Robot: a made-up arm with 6 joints. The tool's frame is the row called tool. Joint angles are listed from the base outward. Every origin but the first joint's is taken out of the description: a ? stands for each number. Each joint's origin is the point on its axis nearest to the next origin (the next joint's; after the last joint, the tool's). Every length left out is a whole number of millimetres.
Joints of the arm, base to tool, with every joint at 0 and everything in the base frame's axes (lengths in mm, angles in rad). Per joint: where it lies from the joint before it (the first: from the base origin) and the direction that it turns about. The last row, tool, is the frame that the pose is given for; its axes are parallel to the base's.
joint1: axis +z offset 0 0 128
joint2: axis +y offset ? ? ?
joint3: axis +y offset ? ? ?
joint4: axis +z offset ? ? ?
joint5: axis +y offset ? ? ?
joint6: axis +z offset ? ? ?
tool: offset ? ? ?
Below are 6 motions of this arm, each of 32 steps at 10 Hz.
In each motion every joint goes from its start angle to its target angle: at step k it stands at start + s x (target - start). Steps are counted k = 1, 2, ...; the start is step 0. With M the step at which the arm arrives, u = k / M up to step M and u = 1 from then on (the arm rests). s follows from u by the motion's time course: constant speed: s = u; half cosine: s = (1 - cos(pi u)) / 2; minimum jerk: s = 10 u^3 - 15 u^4 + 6 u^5.
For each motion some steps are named. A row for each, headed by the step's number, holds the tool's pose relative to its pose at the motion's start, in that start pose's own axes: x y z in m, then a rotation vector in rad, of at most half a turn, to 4 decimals.
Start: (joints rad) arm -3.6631 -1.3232 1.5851 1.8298 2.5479 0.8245
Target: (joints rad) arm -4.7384 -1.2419 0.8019 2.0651 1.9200 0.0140
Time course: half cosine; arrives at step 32
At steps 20, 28, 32:
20: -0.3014 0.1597 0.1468 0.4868 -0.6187 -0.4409
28: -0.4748 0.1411 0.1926 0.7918 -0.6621 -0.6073
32: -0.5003 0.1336 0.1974 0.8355 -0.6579 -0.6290

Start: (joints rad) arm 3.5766 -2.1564 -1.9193 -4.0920 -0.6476 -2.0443
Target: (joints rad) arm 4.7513 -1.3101 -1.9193 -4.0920 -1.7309 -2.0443
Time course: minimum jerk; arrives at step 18
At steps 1, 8, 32:
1: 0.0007 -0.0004 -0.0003 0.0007 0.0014 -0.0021
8: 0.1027 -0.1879 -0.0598 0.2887 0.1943 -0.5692
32: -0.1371 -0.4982 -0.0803 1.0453 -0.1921 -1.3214

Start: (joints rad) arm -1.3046 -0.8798 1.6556 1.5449 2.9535 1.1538
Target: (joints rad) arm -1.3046 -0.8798 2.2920 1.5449 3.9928 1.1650
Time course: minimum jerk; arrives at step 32
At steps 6, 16, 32:
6: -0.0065 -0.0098 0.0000 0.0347 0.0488 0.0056
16: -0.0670 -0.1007 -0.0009 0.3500 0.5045 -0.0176
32: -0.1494 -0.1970 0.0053 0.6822 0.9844 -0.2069

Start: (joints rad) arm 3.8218 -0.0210 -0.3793 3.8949 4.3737 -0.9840
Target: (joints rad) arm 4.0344 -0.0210 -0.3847 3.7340 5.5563 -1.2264
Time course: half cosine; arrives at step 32
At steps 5, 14, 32:
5: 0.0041 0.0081 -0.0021 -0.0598 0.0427 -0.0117
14: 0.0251 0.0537 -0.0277 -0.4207 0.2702 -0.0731
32: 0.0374 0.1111 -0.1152 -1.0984 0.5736 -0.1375

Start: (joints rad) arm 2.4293 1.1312 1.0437 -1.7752 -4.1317 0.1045
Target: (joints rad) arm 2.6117 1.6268 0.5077 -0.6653 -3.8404 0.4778
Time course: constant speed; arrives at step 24
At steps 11, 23, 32:
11: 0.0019 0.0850 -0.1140 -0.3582 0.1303 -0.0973
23: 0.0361 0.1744 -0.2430 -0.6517 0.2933 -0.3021
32: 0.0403 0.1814 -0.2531 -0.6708 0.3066 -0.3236

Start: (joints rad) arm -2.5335 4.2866 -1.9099 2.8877 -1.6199 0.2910
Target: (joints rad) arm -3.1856 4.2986 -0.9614 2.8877 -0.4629 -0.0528
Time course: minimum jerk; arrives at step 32
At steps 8, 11, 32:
8: -0.0052 -0.0246 0.0396 0.0522 -0.0017 -0.0171
11: -0.0174 -0.0580 0.0831 0.1170 -0.0005 -0.0354
32: -0.1939 -0.3773 0.1867 0.5786 0.1060 -0.0579

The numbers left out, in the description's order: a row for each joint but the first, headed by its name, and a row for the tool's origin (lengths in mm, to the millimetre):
joint2: 0 22 0
joint3: 0 0 434
joint4: 0 0 449
joint5: 0 0 0
joint6: 0 0 130
tool: 0 0 0

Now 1 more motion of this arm.
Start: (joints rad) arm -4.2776 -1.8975 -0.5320 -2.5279 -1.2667 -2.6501
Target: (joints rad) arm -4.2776 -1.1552 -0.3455 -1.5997 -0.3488 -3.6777
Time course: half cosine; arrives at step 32
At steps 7, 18, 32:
7: 0.0162 -0.0486 0.0537 -0.0777 0.0127 -0.0188
18: 0.1283 -0.2935 0.2291 -0.2363 -0.1288 0.0483
32: 0.2861 -0.5386 0.2975 -0.0259 -0.3309 0.1826

